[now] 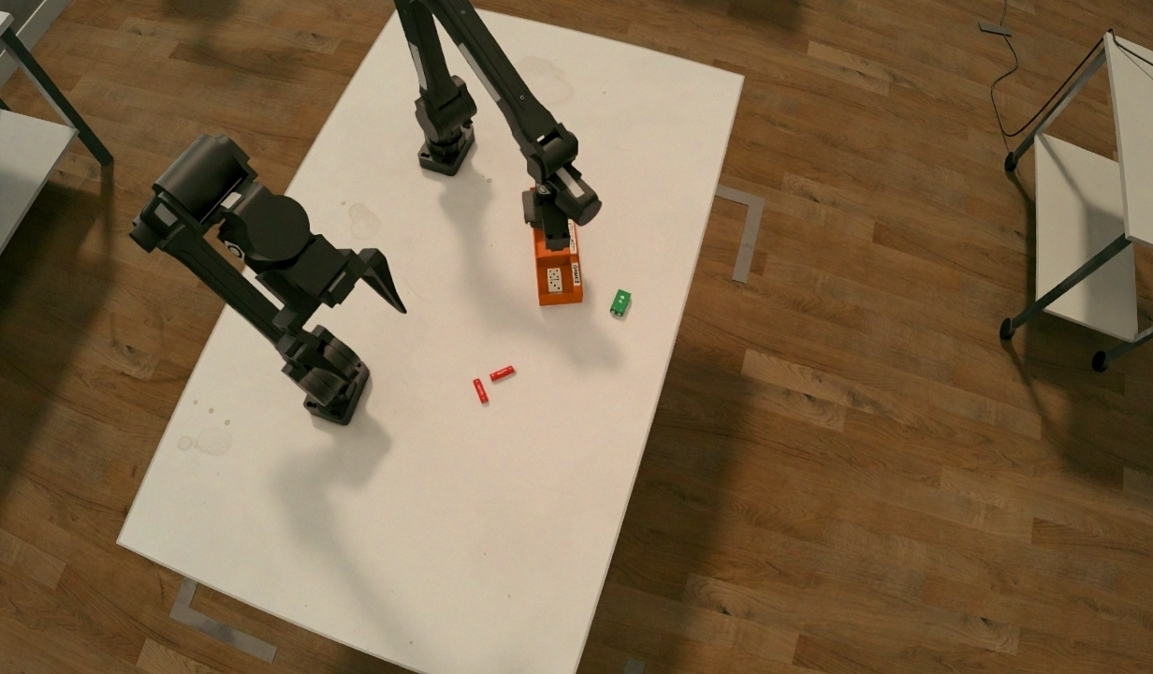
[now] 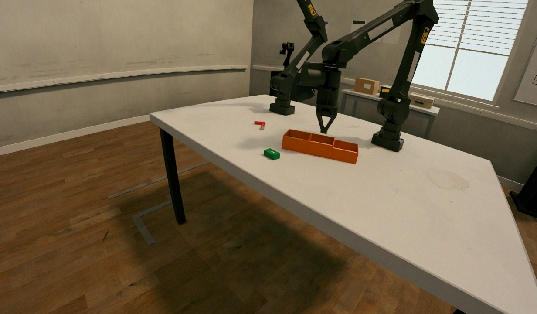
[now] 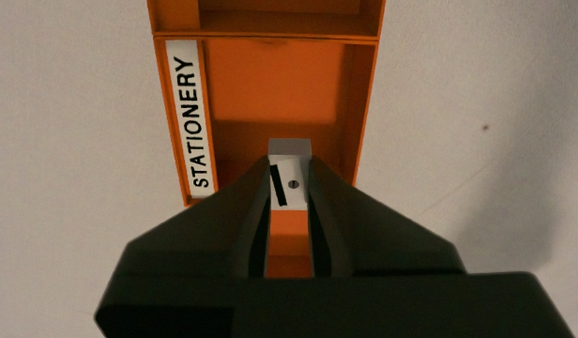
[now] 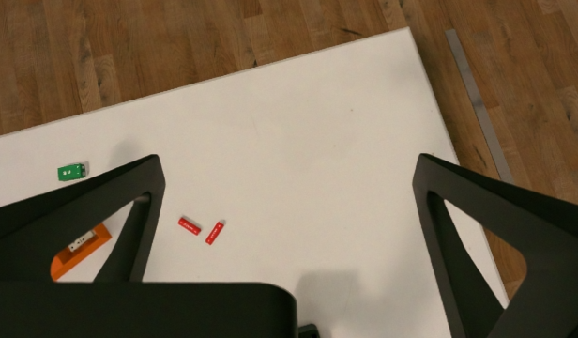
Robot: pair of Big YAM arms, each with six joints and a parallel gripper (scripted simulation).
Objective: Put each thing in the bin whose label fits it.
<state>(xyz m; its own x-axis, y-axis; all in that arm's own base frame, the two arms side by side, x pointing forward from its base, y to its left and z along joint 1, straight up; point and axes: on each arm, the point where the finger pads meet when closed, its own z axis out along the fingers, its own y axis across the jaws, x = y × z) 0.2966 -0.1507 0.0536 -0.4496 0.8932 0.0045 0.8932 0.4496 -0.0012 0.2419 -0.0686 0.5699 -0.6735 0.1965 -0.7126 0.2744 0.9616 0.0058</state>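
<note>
Right now the orange three-compartment bin is 50 mm below my left hand and 10 mm ahead of it. The rest, counted from my left hand: white sharpener-like block right at my left hand.
</note>
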